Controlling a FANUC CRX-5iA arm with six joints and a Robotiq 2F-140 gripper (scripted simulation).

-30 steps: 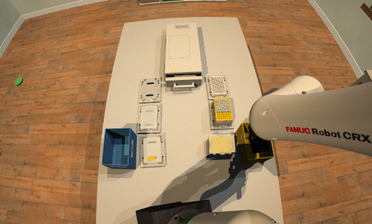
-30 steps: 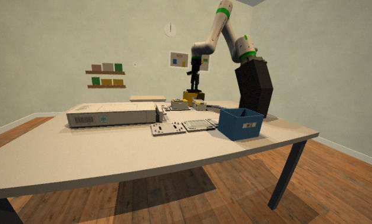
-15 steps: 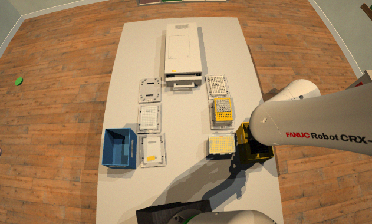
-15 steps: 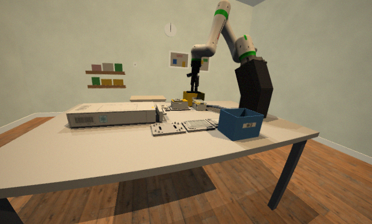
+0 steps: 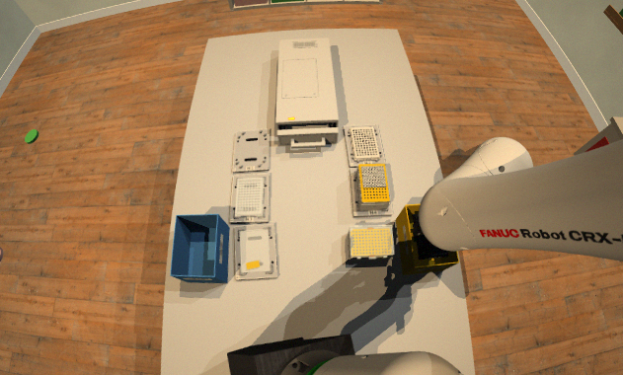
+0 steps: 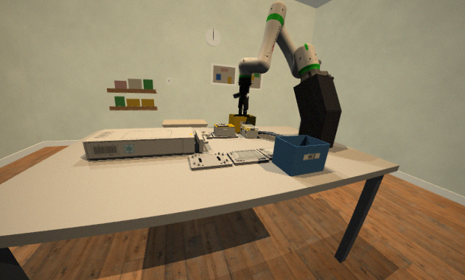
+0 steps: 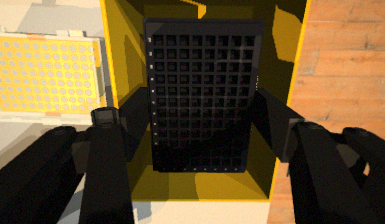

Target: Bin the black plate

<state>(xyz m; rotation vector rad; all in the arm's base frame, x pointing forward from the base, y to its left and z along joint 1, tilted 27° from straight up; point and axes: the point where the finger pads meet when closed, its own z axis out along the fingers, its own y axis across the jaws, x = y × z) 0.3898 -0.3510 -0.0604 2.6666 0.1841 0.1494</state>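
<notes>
My gripper is now 20 mm above the black plate. The rest, counted from my hand: lidded plate: 40 mm behind, 490 mm to the left, 110 mm below; yellow waste bin W1: 90 mm below; yellow rack: 160 mm ahead, 150 mm to the left, 70 mm below.
</notes>
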